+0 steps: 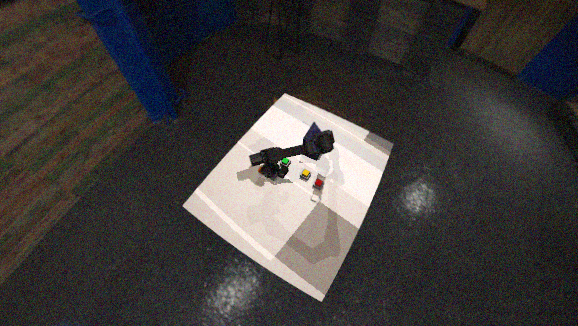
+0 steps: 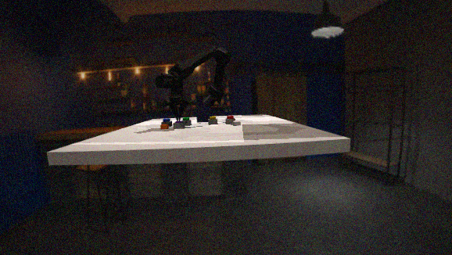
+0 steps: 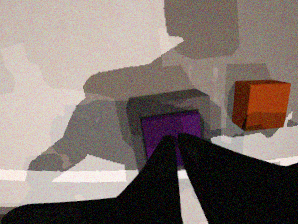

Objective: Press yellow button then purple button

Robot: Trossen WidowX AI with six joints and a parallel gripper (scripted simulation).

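Now: gripper tip 1 cm above the purple button. The rest, counted from my gripper tip: blue button 9 cm behind, 8 cm to the right; then yellow button 16 cm to the left, 11 cm behind; then red button 25 cm to the left, 10 cm behind.
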